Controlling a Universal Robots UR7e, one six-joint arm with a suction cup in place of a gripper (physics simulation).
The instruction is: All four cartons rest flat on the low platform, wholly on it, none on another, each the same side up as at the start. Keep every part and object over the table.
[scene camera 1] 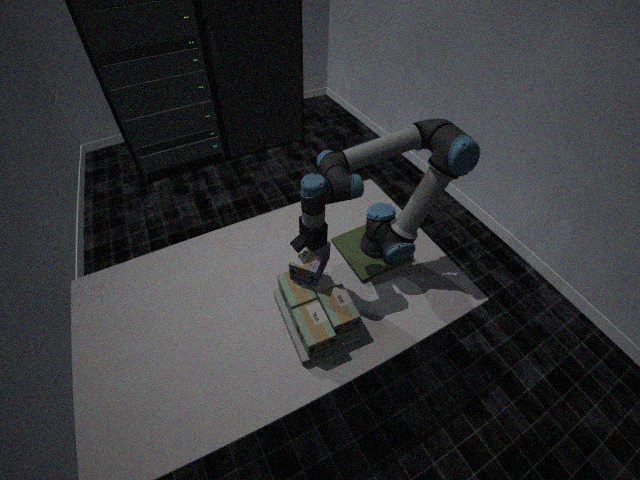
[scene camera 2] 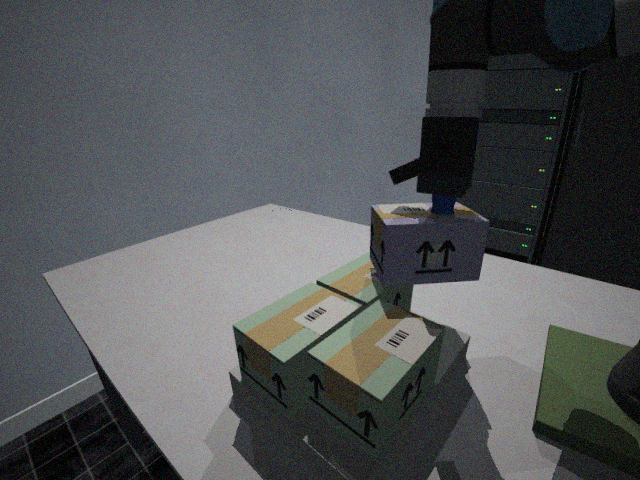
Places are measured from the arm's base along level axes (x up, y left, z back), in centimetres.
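Pixels of known places: hand, tool point: (scene camera 2: pixel 441 219); arm's base, link origin: (scene camera 1: pixel 376 245).
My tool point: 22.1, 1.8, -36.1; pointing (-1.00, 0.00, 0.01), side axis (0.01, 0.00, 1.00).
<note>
Ahead of a thing's pixels: the offset from my tool point to its top centre, as dx, dy, dz. Level surfaces: height alone.
A purple carton @(+1.4, +1.3, -2.0) (scene camera 1: pixel 303 274) (scene camera 2: pixel 434 250) hangs from my suction gripper (scene camera 1: pixel 314 250) (scene camera 2: pixel 443 204), which is shut on its top face. Its arrows point up. It is in the air by the far end of the platform, higher than the green cartons and partly hiding the far one. Three green cartons with orange tape sit flat, arrows up, on the low platform (scene camera 1: pixel 292 329) (scene camera 2: pixel 459 343): a near left one @(-10.1, +19.9, -12.7) (scene camera 1: pixel 312 330) (scene camera 2: pixel 289 330), a near right one @(-10.1, +18.7, -1.4) (scene camera 1: pixel 337 304) (scene camera 2: pixel 361 356) and a far left one @(-10.1, +4.2, -9.9) (scene camera 1: pixel 297 293) (scene camera 2: pixel 347 279). The platform's far right part is largely hidden in both views.
The green base plate (scene camera 1: pixel 351 253) (scene camera 2: pixel 573 372) under the arm's foot is to the right of the platform. The pale table @(dx -24.5) (scene camera 1: pixel 180 330) (scene camera 2: pixel 206 258) carries everything; its near edge runs past the platform's near end. A server rack (scene camera 1: pixel 160 93) (scene camera 2: pixel 516 155) stands beyond the table.
</note>
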